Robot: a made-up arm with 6 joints.
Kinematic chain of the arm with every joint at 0, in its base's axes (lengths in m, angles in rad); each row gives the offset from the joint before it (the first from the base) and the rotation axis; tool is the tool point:
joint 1: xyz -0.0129 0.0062 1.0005 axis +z
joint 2: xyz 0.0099 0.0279 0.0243 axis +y
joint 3: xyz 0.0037 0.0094 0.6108 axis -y
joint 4: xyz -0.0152 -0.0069 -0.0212 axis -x
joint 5: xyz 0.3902 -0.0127 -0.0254 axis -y
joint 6: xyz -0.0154 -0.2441 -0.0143 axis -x
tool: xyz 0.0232 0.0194 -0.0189
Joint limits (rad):
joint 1: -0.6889..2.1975
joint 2: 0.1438..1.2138
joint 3: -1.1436..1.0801
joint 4: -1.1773..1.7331
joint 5: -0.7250..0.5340
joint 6: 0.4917..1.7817
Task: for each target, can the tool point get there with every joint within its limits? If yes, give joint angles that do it. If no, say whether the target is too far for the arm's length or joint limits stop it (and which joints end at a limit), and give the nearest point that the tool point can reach.
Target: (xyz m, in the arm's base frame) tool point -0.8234 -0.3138 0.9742
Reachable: no: joint limits stop it (at a limit: joint 1, joint 2, joint 3, joint 6) | nearest point -0.1201 -0.1480 1.1955 | short by 0.756 m
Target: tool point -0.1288 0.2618 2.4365
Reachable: no: too far | nearest point -0.1015 0.2017 2.0921 | short by 0.351 m
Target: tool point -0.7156 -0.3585 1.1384
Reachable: no: joint limits stop it (at a limit: joint 1, joint 2, joint 3, joint 6) | nearest point -0.1192 -0.1728 1.2219 | short by 0.630 m
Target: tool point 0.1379 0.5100 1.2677
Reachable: yes | joints 1.7249 0.3985 -0.6234 0.4297 0.1503 0.6469
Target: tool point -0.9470 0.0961 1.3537
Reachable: no: joint limits stop it (at a limit: joint 1, joint 4, joint 5, joint 6) | nearest point -0.4008 0.4916 1.3537 | short by 0.674 m
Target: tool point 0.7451 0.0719 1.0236
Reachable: yes | joints 0.2496 0.9331 0.5313 -0.6924 -0.3145 0.7596
